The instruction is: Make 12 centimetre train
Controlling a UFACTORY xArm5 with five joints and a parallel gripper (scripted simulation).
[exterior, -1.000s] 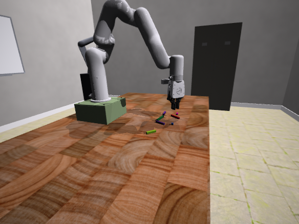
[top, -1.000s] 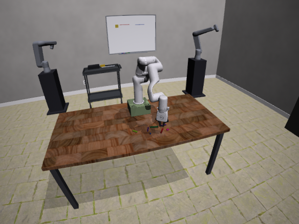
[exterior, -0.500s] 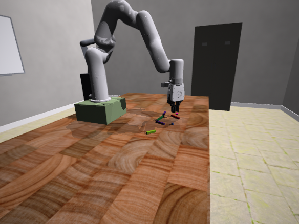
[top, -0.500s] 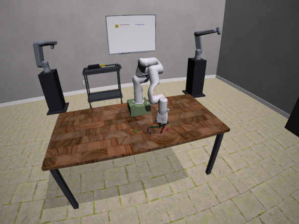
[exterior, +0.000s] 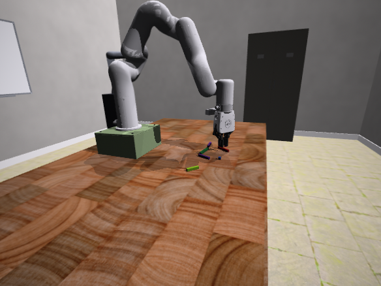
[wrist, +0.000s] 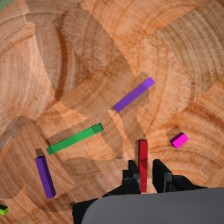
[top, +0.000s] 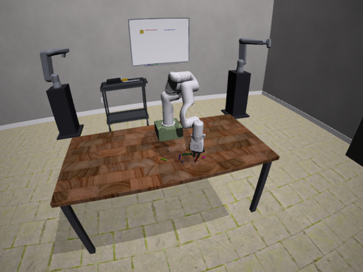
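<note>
The red rod lies 40 mm below my hand. From my hand the other things lie so: green rod 80 mm behind, 50 mm to the right, 40 mm below; magenta rod 60 mm to the left, 40 mm below; small blue rod 10 mm ahead, 120 mm to the right, 40 mm below.
</note>
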